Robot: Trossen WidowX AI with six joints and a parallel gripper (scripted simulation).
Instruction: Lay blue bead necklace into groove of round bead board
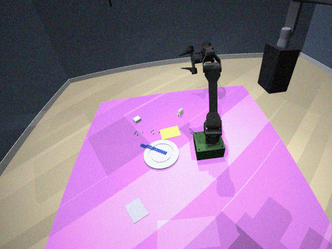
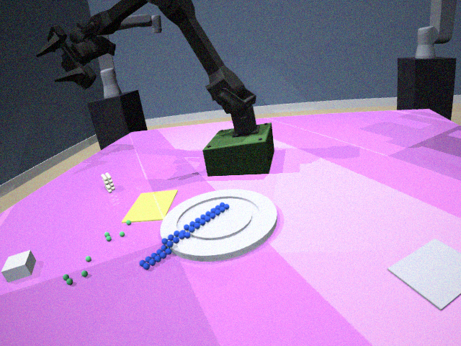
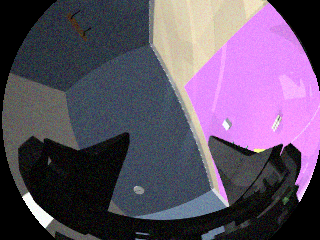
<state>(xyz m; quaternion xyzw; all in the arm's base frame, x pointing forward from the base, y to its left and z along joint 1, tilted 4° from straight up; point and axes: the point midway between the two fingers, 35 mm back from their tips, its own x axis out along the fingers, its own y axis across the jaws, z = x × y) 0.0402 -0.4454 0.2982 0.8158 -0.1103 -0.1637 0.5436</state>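
My gripper tip is 210 mm short of the round white bead board, 450 mm to the right of it and 330 mm above it. From my gripper tip the other things lie so: yellow sheet (140 mm ahead, 290 mm to the left, 330 mm below); grey tile (350 mm ahead, 750 mm to the left, 330 mm below); cube (360 mm ahead, 120 mm to the left, 320 mm below).
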